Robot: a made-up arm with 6 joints.
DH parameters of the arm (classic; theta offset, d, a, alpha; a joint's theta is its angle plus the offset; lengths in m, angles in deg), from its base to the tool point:
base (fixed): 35.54 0 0.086 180
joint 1: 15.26 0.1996 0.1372 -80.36
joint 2: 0 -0.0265 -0.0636 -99.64
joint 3: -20.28 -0.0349 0.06 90
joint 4: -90 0.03 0.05 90
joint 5: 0 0.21 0.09 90
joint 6: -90 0.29 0.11 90
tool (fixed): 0 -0.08 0 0
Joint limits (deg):
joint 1: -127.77..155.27
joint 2: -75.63..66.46
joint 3: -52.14..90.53
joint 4: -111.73..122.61
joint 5: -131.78..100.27
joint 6: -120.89..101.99
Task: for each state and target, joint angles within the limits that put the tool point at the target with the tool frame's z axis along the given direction. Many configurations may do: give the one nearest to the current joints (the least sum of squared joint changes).
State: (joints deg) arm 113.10 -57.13 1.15 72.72 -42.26 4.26
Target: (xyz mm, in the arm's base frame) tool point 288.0 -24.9 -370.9 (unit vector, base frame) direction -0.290 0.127 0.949
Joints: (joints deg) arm 146.17 -72.92 -23.92 112.15 -65.51 29.79
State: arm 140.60 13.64 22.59 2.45 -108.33 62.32
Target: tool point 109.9 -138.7 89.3 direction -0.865 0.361 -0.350
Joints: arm 155.27 -21.33 8.72 -4.28 -101.79 36.05
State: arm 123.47 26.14 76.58 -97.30 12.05 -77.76
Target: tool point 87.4 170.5 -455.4 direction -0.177 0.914 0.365
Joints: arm 154.15 44.35 87.88 -53.61 46.23 -111.57
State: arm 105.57 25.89 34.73 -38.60 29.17 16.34
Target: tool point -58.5 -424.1 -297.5 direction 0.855 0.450 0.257
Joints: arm 150.53 66.46 4.12 7.59 10.65 -6.54
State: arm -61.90 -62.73 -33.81 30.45 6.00 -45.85
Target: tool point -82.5 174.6 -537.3 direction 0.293 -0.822 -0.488
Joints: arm -108.75 -36.98 -9.94 67.88 51.37 -79.96
